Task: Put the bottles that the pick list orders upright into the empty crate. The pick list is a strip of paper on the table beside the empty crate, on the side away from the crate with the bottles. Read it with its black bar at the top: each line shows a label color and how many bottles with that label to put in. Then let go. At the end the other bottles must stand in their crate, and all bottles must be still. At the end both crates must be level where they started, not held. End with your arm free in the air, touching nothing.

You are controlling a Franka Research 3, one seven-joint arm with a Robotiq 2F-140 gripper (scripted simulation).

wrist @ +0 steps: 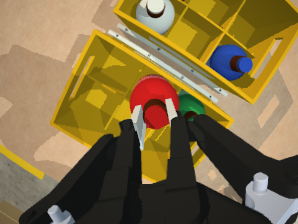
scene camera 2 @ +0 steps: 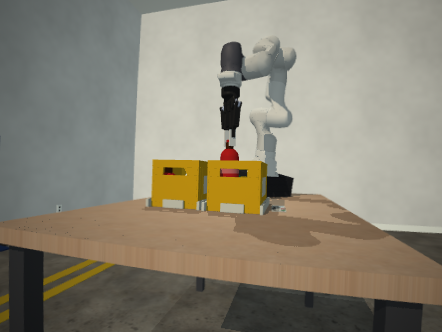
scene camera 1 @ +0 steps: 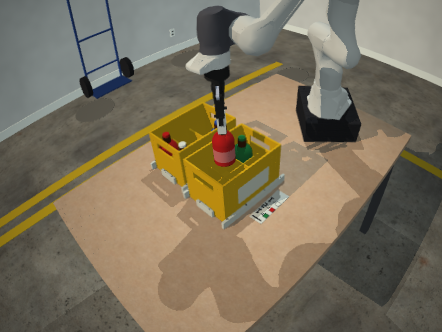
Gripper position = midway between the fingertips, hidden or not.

In view: my gripper (scene camera 2: pixel 229 146), a yellow crate (scene camera 1: pixel 226 189), a red-label bottle (scene camera 1: pixel 223 144) and a yellow crate (scene camera 1: pixel 198 118).
My gripper shows as well in the wrist view (wrist: pixel 155 112).
